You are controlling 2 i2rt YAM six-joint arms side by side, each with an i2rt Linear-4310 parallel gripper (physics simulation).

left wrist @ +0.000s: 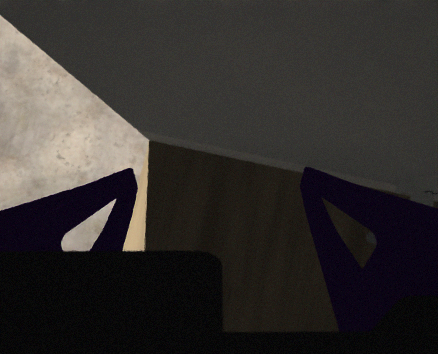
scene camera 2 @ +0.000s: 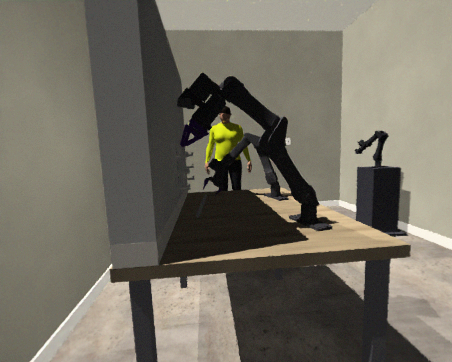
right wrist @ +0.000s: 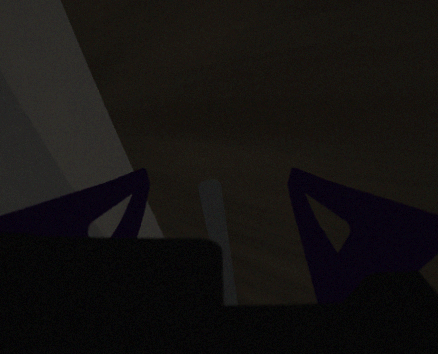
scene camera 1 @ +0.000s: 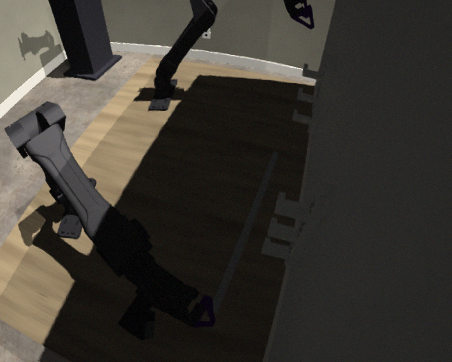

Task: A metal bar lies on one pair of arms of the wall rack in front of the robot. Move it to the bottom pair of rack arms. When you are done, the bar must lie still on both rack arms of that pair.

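The grey metal bar lies on the shaded table, off the rack arms. Pale rack arms stick out of the wall panel in two columns: a lower column, with its bottom arm, and an upper column, with its bottom arm, in scene camera 1. My right gripper is open and empty near the bar's lower end in scene camera 1; that end shows between its fingers in the right wrist view. My left gripper is open and empty, high near the panel.
The tall grey wall panel stands along the table's edge. The table bears both arm bases. A dark pedestal and a person in a yellow top stand beyond the table.
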